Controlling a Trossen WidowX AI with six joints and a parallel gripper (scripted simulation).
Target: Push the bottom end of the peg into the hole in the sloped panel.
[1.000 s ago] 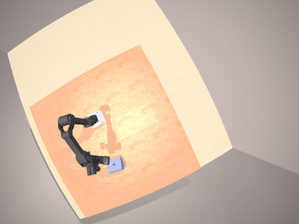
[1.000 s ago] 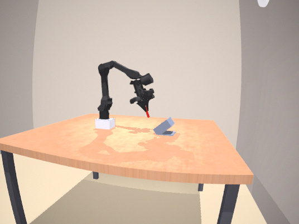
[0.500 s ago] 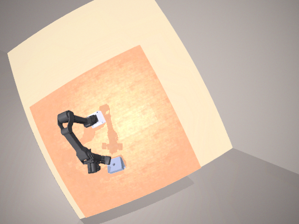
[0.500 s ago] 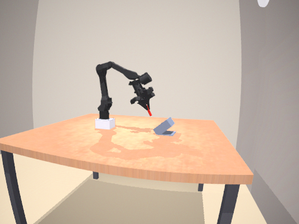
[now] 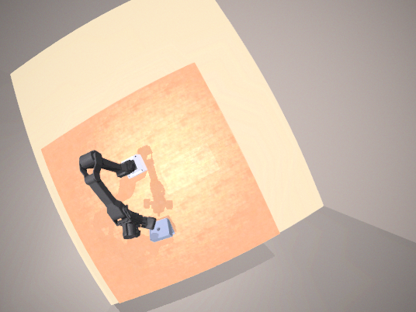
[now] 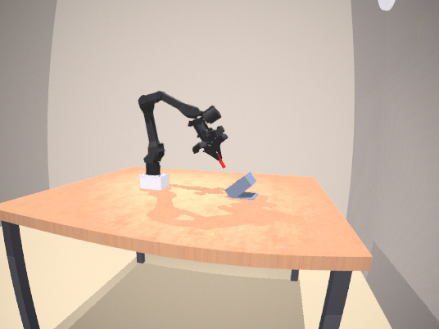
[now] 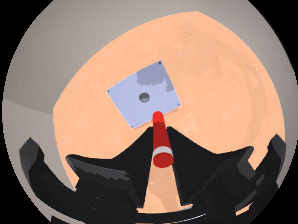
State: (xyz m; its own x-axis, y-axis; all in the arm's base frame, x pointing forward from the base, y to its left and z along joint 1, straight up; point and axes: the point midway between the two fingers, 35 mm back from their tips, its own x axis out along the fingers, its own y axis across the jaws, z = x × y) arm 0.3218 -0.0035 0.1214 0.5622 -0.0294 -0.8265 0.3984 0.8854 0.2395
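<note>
Right now my gripper tip is 110 mm above the sloped panel, 100 mm short of it and 10 mm to the right of it. From my gripper tip the other things lie so: red peg (10 mm behind, 10 mm above).
</note>
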